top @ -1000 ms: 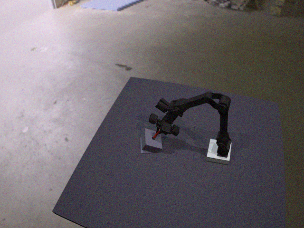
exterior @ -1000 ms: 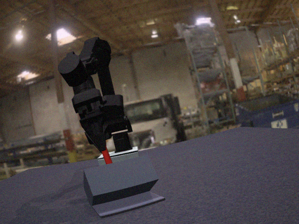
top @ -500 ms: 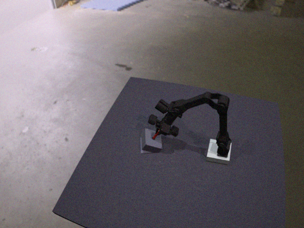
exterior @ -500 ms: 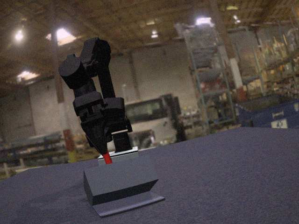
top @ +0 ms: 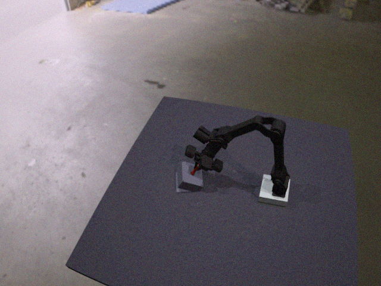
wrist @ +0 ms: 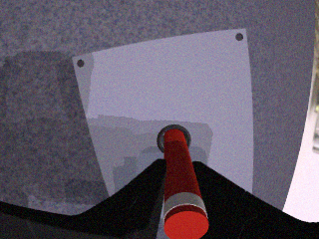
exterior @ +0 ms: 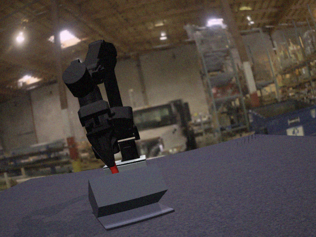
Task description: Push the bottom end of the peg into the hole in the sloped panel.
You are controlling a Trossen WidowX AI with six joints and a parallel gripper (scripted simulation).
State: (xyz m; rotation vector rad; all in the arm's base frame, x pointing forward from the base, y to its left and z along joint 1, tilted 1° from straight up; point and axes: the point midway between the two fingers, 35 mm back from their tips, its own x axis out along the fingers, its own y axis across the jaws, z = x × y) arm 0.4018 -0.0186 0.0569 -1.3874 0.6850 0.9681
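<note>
Now: the sloped panel 30 mm ahead of my gripper tip, 10 mm to the left of it and 50 mm below it. From my gripper tip the other things lie so: red peg 10 mm behind, 10 mm above; then thin base plate 40 mm ahead, 20 mm to the left, 90 mm below.
</note>
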